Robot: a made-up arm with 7 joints.
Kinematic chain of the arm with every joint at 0, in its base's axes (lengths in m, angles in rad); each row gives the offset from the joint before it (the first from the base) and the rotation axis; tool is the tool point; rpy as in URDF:
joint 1: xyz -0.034 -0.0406 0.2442 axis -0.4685 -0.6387 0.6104
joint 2: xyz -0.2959 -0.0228 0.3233 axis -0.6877 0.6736 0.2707
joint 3: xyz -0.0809 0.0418 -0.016 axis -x
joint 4: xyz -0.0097 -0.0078 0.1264 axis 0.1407 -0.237 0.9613
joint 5: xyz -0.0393 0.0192 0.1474 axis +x
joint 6: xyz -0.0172 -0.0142 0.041 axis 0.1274 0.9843 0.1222
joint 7: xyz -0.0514 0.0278 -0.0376 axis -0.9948 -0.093 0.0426
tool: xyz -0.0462 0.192 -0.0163 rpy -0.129 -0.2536 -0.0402
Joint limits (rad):
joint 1: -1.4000..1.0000
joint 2: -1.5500..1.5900
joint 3: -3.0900..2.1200
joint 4: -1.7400..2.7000
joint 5: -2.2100..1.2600
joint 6: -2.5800..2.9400
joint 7: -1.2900..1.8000
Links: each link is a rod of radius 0.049 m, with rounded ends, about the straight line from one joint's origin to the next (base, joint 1, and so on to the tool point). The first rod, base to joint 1, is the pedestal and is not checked.
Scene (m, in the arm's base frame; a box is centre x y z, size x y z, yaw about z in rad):
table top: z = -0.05
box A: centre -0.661 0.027 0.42 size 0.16 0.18 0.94 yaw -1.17
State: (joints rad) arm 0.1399 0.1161 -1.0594 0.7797 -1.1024 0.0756 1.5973
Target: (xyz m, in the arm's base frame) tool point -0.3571 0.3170 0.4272
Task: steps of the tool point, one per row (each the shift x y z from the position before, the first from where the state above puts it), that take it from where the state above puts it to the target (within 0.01 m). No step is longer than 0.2 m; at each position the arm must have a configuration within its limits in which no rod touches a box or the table.
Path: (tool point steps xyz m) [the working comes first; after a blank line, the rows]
Joints at the target: -0.3943 -0.5273 -2.5925 0.8922 -1.1526 0.8799 1.5444
Straight joint move there: touches box A.

1: 0.0222 0.0697 -0.1271
2: 0.0519 0.1158 -0.0782
3: 0.0618 0.1376 -0.0082
4: 0.0471 0.1301 0.0646
5: 0.0107 0.0953 0.1204
6: -0.0378 0.0422 0.1442
7: 0.0180 0.0217 -0.0523
8: -0.0084 0.0126 -0.0433
9: -0.0324 0.0059 -0.0257
10: -0.0505 -0.0011 -0.0008

